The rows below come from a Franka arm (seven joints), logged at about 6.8 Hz.
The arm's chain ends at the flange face. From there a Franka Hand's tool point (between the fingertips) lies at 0.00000 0.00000 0.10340 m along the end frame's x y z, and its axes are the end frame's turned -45 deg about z.
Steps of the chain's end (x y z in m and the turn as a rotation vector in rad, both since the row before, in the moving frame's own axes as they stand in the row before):
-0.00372, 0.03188, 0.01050, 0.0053, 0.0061, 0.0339
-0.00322, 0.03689, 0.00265, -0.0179, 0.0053, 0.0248
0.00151, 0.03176, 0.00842, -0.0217, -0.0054, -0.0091
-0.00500, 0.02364, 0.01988, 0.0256, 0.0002, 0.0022
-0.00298, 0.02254, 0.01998, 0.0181, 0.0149, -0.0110
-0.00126, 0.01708, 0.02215, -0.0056, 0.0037, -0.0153
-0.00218, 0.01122, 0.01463, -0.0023, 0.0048, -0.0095
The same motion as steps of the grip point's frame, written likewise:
-0.02434, 0.01998, 0.01050, -0.0006, 0.0081, 0.0339
-0.02930, 0.02549, 0.00263, -0.0164, -0.0089, 0.0248
-0.02337, 0.02473, 0.00839, -0.0115, -0.0192, -0.0091
-0.01836, 0.01133, 0.01985, 0.0180, 0.0182, 0.0022
-0.01563, 0.01358, 0.01995, 0.0023, 0.0233, -0.0110
-0.01310, 0.01187, 0.02215, -0.0066, -0.0013, -0.0153
-0.00929, 0.00691, 0.01463, -0.0050, 0.0018, -0.0095

